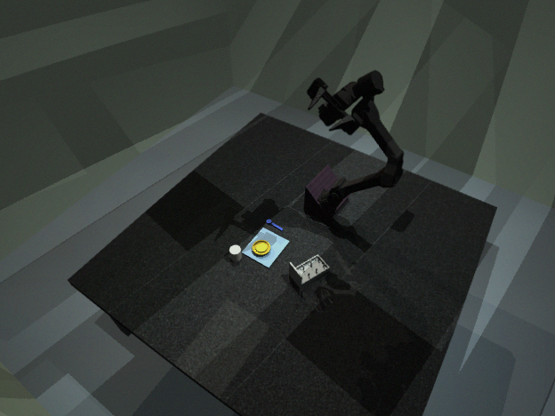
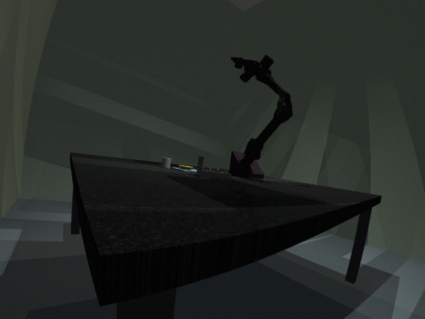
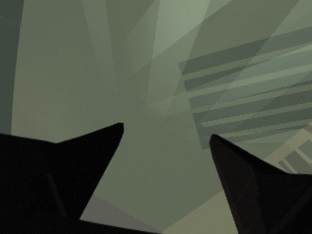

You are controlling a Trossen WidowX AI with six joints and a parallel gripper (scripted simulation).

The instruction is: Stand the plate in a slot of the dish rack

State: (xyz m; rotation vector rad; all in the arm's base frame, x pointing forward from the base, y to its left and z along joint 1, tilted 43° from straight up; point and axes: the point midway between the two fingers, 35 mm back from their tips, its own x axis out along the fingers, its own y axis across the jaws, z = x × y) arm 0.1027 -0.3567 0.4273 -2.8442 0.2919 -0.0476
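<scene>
Now: the yellow plate 10 cm ahead of my gripper tip, 15 cm to the right of it and 60 cm below it. From my gripper tip the other things lie so: white dish rack (10 cm ahead, 6 cm to the left, 59 cm below); then blue spoon (3 cm behind, 17 cm to the right, 61 cm below); then light blue mat (8 cm ahead, 14 cm to the right, 61 cm below).
</scene>
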